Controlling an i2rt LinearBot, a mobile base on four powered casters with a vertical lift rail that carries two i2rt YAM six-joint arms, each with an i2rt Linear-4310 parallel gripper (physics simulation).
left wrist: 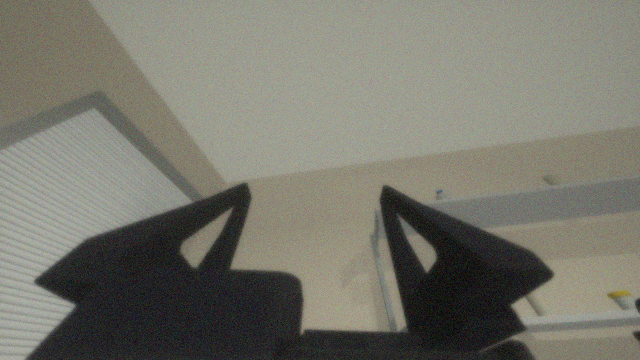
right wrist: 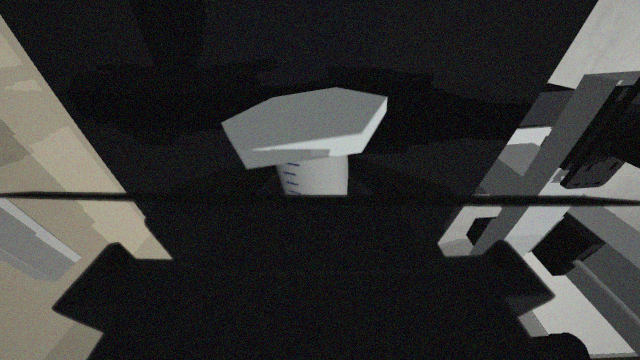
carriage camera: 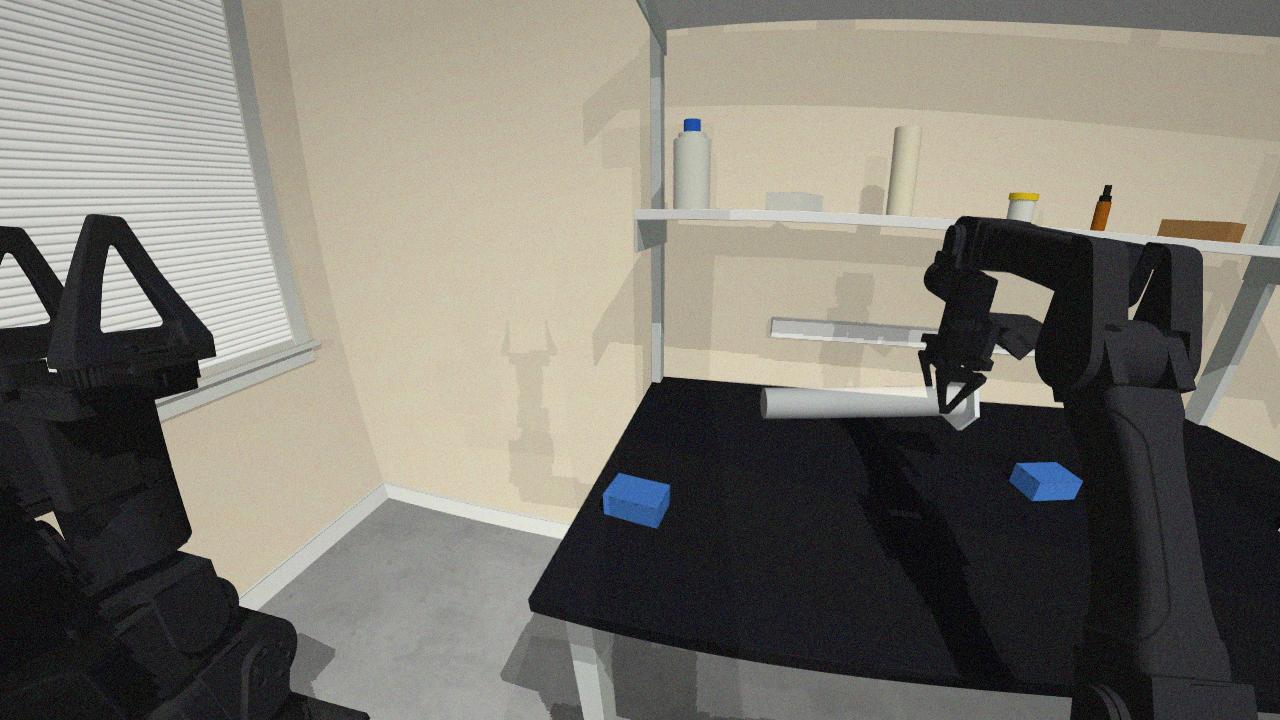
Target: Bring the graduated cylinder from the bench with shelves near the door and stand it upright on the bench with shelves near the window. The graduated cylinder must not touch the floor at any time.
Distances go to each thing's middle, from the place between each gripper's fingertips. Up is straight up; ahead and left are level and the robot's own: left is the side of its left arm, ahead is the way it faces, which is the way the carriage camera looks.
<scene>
The graduated cylinder [carriage camera: 827, 402] lies 41 cm ahead of my left hand, 63 cm to the right of it and 28 cm below it.
Right now my right hand is 10 mm short of the graduated cylinder, 120 mm to the right of it and 10 mm below it.
</scene>
